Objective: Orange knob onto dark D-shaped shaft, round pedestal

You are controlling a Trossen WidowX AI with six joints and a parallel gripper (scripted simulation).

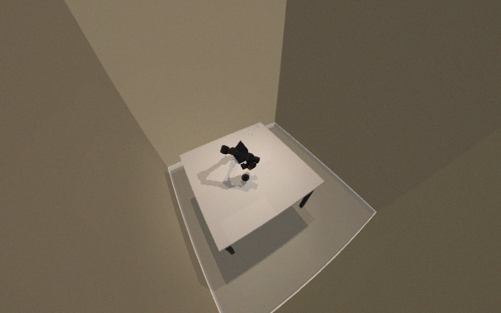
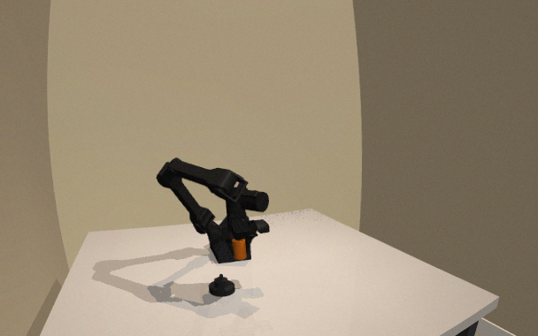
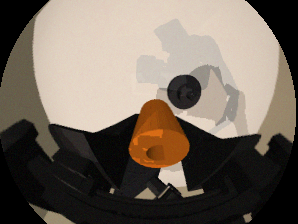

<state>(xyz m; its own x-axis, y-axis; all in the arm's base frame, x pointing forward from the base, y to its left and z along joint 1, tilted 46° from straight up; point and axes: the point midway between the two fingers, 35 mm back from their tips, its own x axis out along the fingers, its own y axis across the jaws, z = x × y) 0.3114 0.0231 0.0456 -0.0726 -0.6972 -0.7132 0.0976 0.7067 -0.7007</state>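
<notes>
Right now my gripper tip is 8 cm above the dark round pedestal, 7 cm to the left of it and 1 cm short of it. The rest, counted from my gripper tip: orange knob 2 cm above.
</notes>
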